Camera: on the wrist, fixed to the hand. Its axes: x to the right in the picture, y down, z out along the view.
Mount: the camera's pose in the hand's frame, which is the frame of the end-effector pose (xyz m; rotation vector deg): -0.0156 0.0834 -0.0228 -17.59 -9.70 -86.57
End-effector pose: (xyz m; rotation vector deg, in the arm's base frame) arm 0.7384 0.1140 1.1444 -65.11 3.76 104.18
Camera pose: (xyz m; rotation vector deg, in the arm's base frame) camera 0.6939 0.0470 1.1090 -44.45 -54.08 30.27
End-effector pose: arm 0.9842 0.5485 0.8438 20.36 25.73 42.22
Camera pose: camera 0.9157 0.5984 0.8670 -14.36 18.12 -39.86
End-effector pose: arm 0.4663 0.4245 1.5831 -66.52 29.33 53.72
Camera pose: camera 0.3909 0.4060 1.5419 -74.93 -38.26 -13.55
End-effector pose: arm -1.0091 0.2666 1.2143 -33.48 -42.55 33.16
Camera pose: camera -1.0240 0.3079 1.1382 -6.88 -68.66 -51.92
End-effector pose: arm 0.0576 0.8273 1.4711 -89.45 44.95 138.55
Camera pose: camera 0.0493 0.7471 1.5061 -67.73 -38.78 81.09
